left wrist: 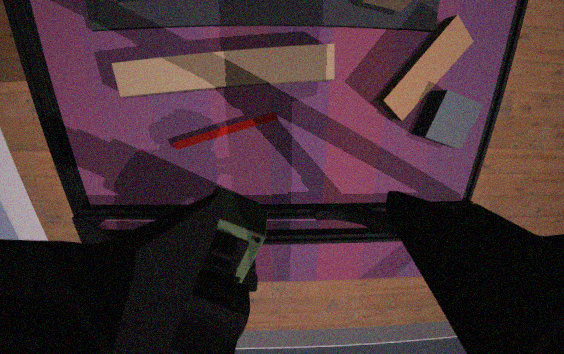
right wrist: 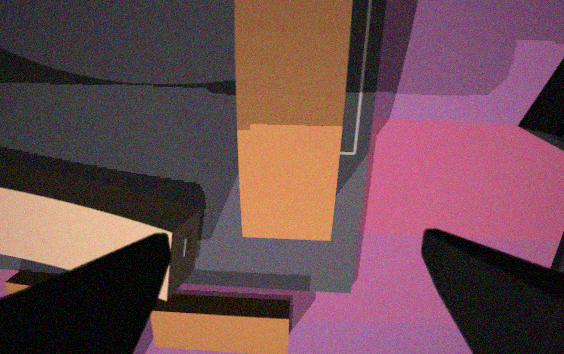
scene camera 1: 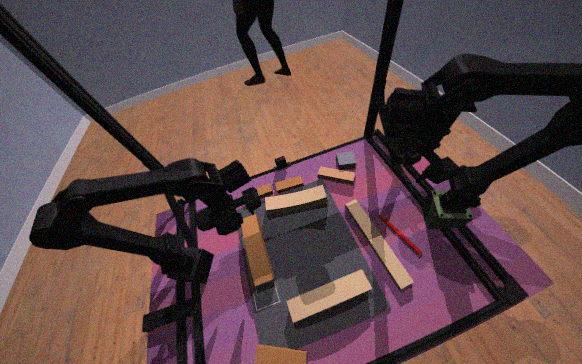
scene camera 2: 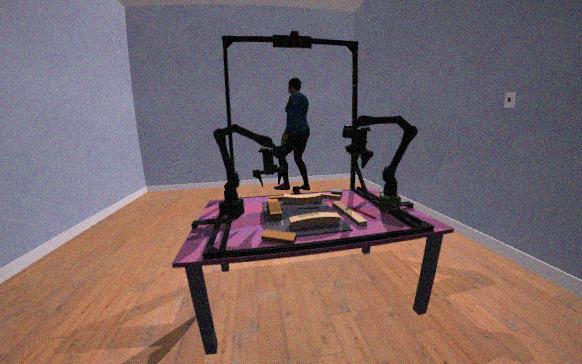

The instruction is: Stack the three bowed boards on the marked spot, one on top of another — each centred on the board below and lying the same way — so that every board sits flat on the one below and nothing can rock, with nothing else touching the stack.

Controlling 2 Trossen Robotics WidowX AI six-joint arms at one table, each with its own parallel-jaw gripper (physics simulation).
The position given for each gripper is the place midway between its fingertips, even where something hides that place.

The left gripper (scene camera 1: 406, 169) is open, with nothing in its grasp. The right gripper (scene camera 1: 240, 219) is open, holding nothing. The table carries a long pale plank (scene camera 1: 401, 278), a red stick (left wrist: 270, 117) and a grey block (left wrist: 447, 117).
The long pale plank is seen too in the left wrist view (left wrist: 307, 63). The left gripper is seen too in the left wrist view (left wrist: 303, 201). The right gripper also shows in the right wrist view (right wrist: 296, 243). The right wrist view misses the red stick: it is out of frame. The right wrist view misses the grey block: it is out of frame.
